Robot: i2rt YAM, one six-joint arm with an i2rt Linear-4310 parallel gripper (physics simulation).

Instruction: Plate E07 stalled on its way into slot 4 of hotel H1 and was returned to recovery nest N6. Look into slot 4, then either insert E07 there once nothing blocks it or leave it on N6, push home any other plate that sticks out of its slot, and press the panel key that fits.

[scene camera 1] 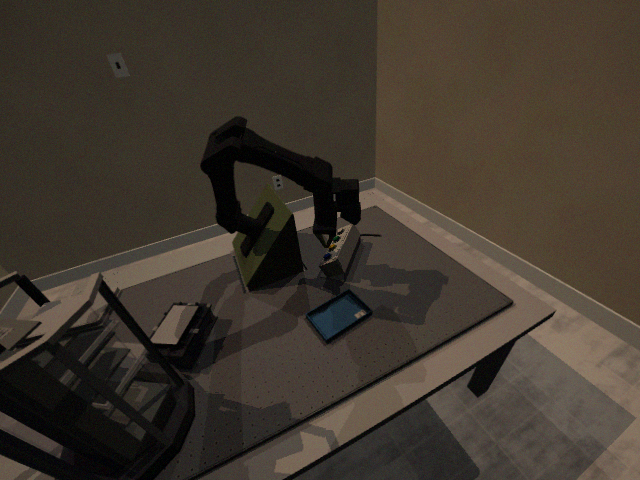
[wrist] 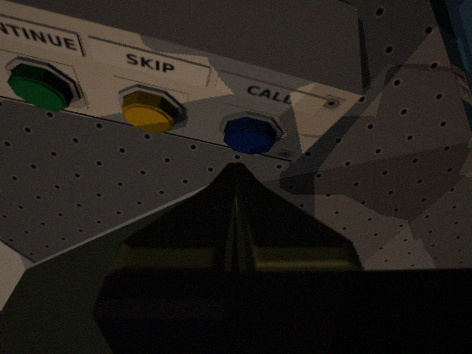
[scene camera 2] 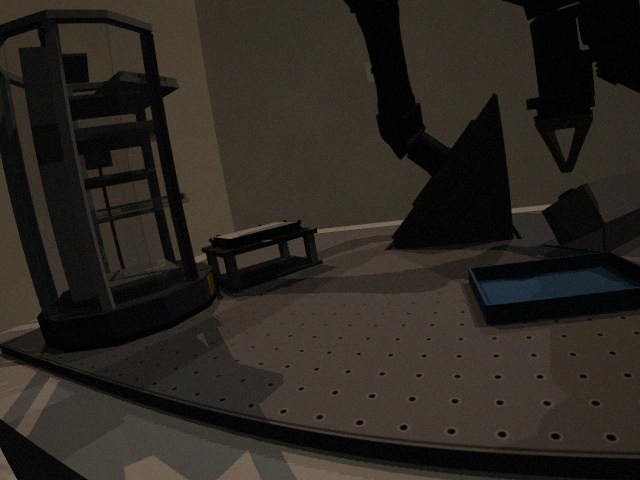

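Where they show: gripper, fingertip midpoint: (scene camera 1: pixel 326 247) (wrist: pixel 235 175) (scene camera 2: pixel 566 172); arm's base, link origin: (scene camera 1: pixel 257 229) (scene camera 2: pixel 446 165).
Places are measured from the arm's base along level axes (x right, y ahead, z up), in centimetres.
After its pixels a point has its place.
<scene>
My gripper (scene camera 1: pixel 325 242) @[y 18.9, x -17.4, z -2.8 cm] (scene camera 2: pixel 567 169) @[y 18.9, x -17.4, z -2.8 cm] (wrist: pixel 235 175) @[y 18.9, x -17.4, z -2.8 cm] is shut and empty, pointing down at the key panel (scene camera 1: pixel 332 269) @[y 23.9, x -16.6, z -8.0 cm] (scene camera 2: pixel 573 217) @[y 23.9, x -16.6, z -8.1 cm] (wrist: pixel 312 112) @[y 22.9, x -17.4, z -4.8 cm]. In the wrist view its tips are just below the blue CALL key (scene camera 1: pixel 327 256) @[y 20.1, x -16.9, z -5.4 cm] (wrist: pixel 249 136) @[y 19.8, x -17.5, z -5.1 cm]; contact is not visible. The yellow SKIP key (scene camera 1: pixel 332 246) @[y 16.3, x -20.7, z -5.4 cm] (wrist: pixel 148 116) @[y 16.2, x -20.7, z -5.3 cm] and green CONTINUE key (scene camera 1: pixel 336 238) @[y 12.9, x -24.1, z -5.4 cm] (wrist: pixel 40 91) @[y 12.8, x -24.2, z -5.3 cm] are beside it. A pale-topped plate (scene camera 1: pixel 175 324) @[y 24.7, x 29.7, z -5.0 cm] (scene camera 2: pixel 258 233) @[y 27.5, x 27.1, z -5.2 cm] lies on the nest (scene camera 2: pixel 231 268) @[y 33.4, x 28.9, z -9.0 cm]; its label is unreadable. In hotel H1 (scene camera 1: pixel 170 372) @[y 41.2, x 29.6, z -1.7 cm] (scene camera 2: pixel 129 322) @[y 50.0, x 31.2, z -10.2 cm], an upper tier and a clear lower piece reach past the front post; slot numbers are unreadable.
A blue tray (scene camera 1: pixel 348 329) @[y 43.0, x -11.3, z -12.3 cm] (scene camera 2: pixel 558 311) @[y 43.2, x -10.0, z -11.9 cm] stands on the perforated board (scene camera 1: pixel 289 377) @[y 47.7, x 7.3, z -12.4 cm] (scene camera 2: pixel 361 361) @[y 49.8, x 4.7, z -12.4 cm], in front of the panel. The arm's wedge-shaped mount (scene camera 1: pixel 281 255) @[y 14.2, x -3.6, z -3.3 cm] (scene camera 2: pixel 465 201) @[y 14.2, x -3.0, z -5.8 cm] stands between nest and panel. A cable (scene camera 1: pixel 372 235) @[y 10.2, x -41.0, z -12.2 cm] runs behind the panel.
</scene>
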